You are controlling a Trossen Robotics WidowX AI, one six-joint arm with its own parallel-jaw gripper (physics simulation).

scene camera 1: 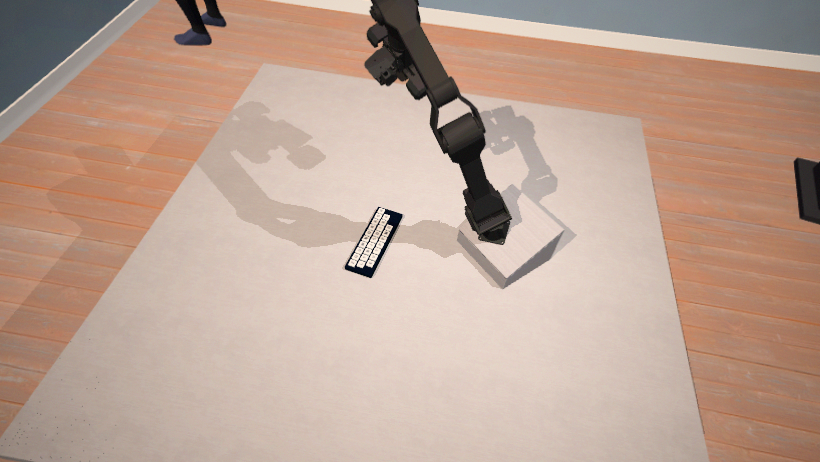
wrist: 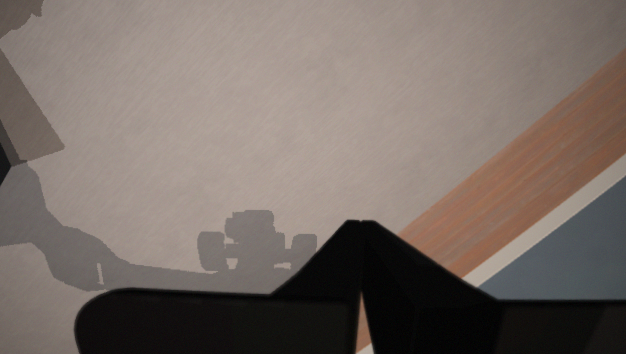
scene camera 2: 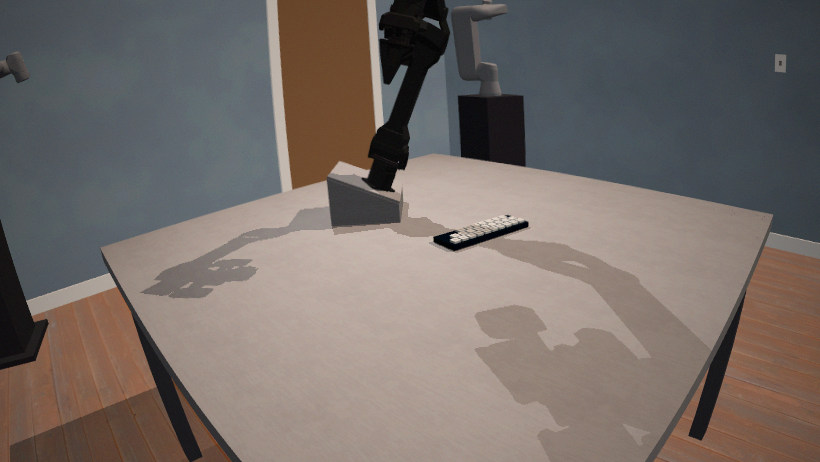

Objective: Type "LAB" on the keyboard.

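Pixels of known places: gripper, between the fingertips: [scene camera 1: 403, 79] [wrist: 359, 234] [scene camera 2: 386, 83]; arm's base, origin of its link: [scene camera 1: 494, 230] [scene camera 2: 377, 185].
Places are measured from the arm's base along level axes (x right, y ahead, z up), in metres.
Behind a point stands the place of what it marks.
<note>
A small dark-blue keyboard [scene camera 1: 372, 241] @(x -0.117, y 0.273, z -0.058 m) [scene camera 2: 484, 229] @(x -0.095, y 0.290, z -0.056 m) with rows of white keys lies flat on the table [scene camera 1: 344, 373] @(x -0.442, y 0.177, z -0.075 m) [scene camera 2: 344, 344] @(x 0.314, y 0.504, z -0.075 m) [wrist: 300, 100] @(x 0.256, y 0.311, z -0.075 m). Its key letters are too small to read. It does not show in the wrist view. My gripper [scene camera 2: 389, 80] @(x 0.115, y 0.304, z 0.259 m) [wrist: 359, 234] @(x 0.115, y 0.304, z 0.259 m) is shut and empty, its black fingertips meeting in the wrist view. It is raised high above the table, well away from the keyboard. In scene camera 1 the fingertips cannot be made out clearly against the dark arm [scene camera 1: 427, 57] @(x -0.076, y 0.181, z 0.452 m).
The arm's base stands on a grey wedge block [scene camera 1: 510, 264] @(x -0.071, y -0.064, z -0.012 m) [scene camera 2: 364, 203] @(x 0.058, y 0.043, z -0.024 m), beside the keyboard. The arm's shadows fall across the table and the keyboard's surroundings. A person's legs [scene camera 1: 195, 34] stand beyond the table. A grey robot arm [scene camera 2: 467, 48] stands on a dark pedestal [scene camera 2: 490, 129] in the background.
</note>
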